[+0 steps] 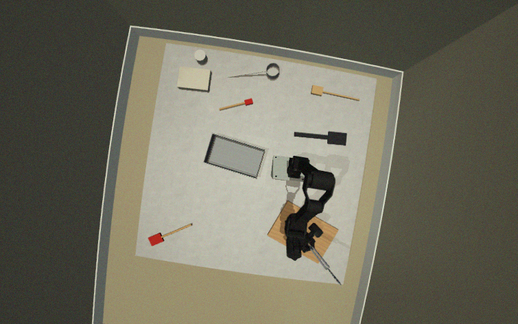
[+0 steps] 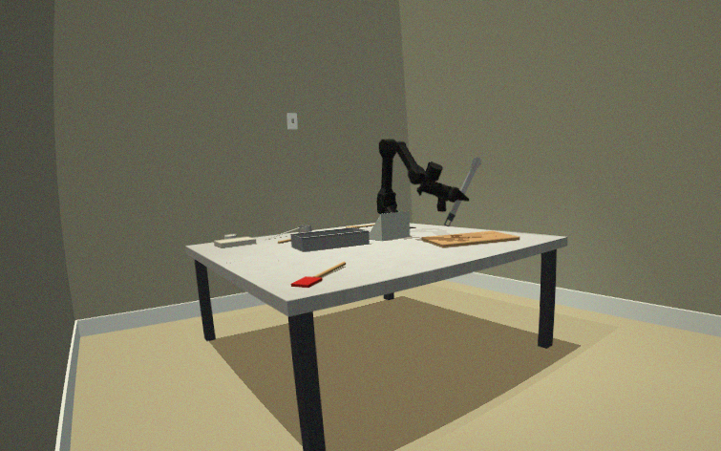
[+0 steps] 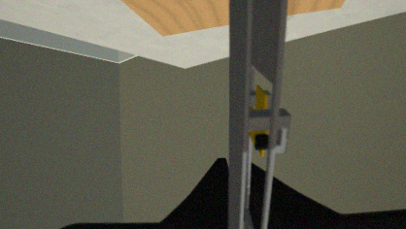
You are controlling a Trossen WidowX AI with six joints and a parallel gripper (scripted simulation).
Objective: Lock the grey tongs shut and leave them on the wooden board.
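Now: gripper tip 17 cm above the wooden board. The rest, counted from my gripper tip: black spatula (5 cm behind, 58 cm to the right, 17 cm below); then roasting tin (46 cm ahead, 40 cm to the right, 14 cm below); then red spatula (81 cm ahead, 13 cm to the left, 17 cm below).
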